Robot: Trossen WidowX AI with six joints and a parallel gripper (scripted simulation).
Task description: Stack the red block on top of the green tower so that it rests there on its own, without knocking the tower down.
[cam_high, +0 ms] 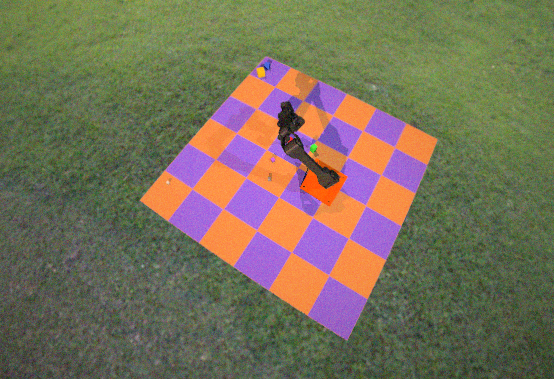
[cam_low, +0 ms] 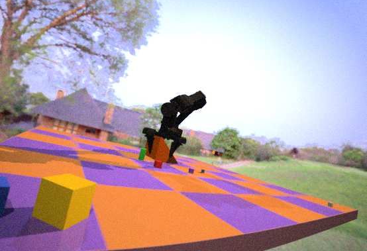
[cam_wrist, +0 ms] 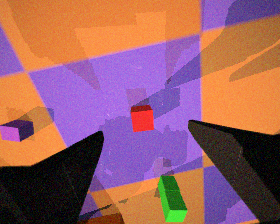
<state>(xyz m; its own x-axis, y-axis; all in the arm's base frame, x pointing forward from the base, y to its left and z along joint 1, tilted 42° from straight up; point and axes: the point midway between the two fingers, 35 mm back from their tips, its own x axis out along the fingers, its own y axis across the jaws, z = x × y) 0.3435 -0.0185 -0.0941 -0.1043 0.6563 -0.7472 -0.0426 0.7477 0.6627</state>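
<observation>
The red block is 40 mm below my gripper tip. From my gripper tip the other things lie so: grey block 70 mm behind, 270 mm to the left, 40 mm below; then yellow cube 500 mm ahead, 280 mm to the right, 30 mm below; then purple block 10 mm behind, 170 mm to the left, 40 mm below.
</observation>
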